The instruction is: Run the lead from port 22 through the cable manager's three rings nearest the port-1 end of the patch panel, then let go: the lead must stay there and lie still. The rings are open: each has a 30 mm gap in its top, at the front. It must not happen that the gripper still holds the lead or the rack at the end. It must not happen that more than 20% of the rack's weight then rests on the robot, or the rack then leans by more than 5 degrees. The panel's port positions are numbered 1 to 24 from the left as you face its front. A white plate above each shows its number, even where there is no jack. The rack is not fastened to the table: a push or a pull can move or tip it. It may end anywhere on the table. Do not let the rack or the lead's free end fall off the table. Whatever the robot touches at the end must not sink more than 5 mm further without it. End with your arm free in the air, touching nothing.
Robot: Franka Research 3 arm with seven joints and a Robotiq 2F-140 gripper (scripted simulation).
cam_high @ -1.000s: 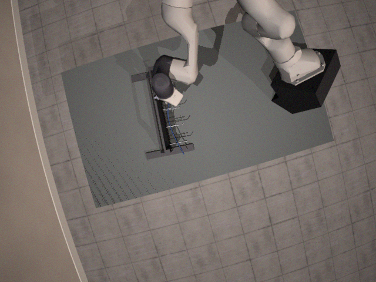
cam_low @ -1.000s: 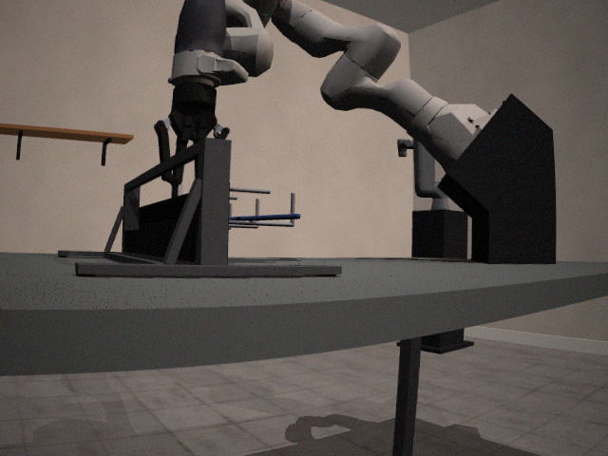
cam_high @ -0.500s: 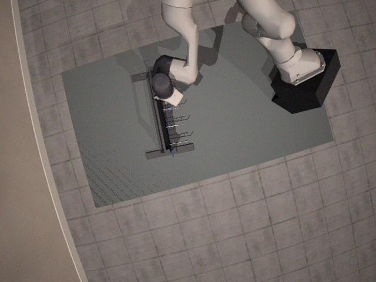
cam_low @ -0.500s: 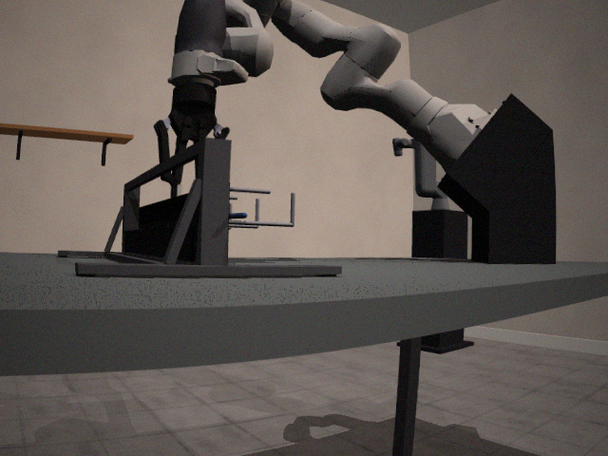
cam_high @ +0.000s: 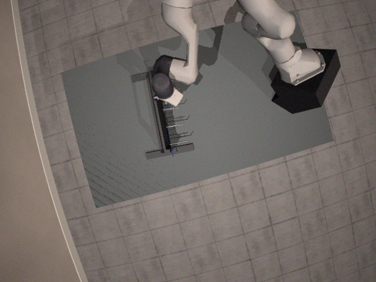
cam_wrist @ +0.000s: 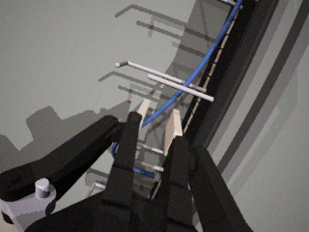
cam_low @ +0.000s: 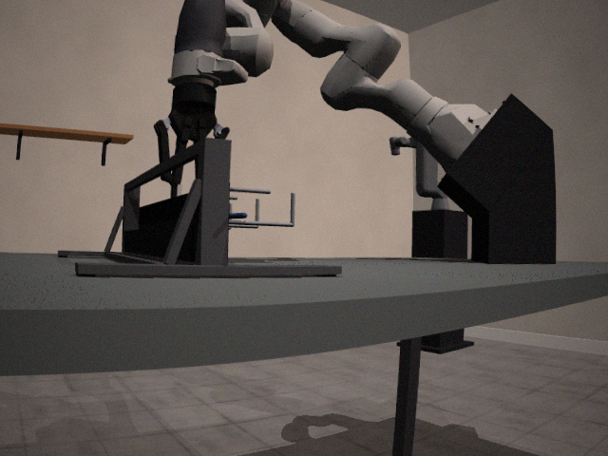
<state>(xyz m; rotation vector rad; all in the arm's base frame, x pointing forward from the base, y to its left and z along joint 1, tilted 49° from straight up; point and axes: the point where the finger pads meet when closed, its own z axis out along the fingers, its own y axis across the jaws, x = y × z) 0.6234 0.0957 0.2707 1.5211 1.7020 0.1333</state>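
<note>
The rack lies 70 mm ahead of my hand, 40 mm to the left of it and 20 mm below it.
</note>
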